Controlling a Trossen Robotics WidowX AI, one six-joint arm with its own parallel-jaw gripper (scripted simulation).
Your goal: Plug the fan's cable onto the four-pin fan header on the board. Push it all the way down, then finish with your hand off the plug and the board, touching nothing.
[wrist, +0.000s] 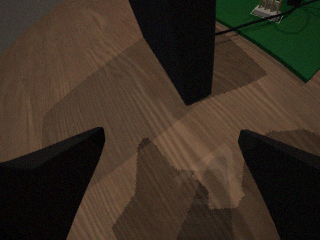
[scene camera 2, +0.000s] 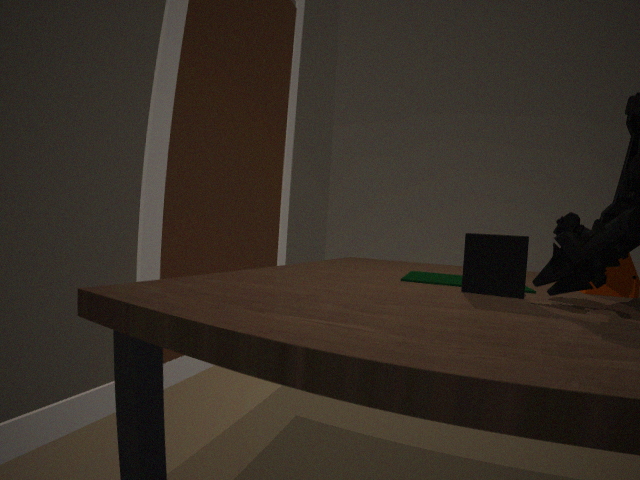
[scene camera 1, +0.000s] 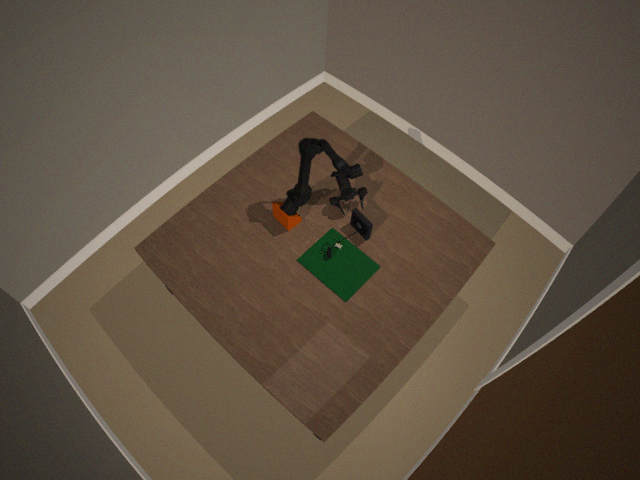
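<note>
My gripper is open, it holds nothing, and I can see it in the wrist view too. There is a black fan here. There is also a green board in the scene with my gripper.
</note>
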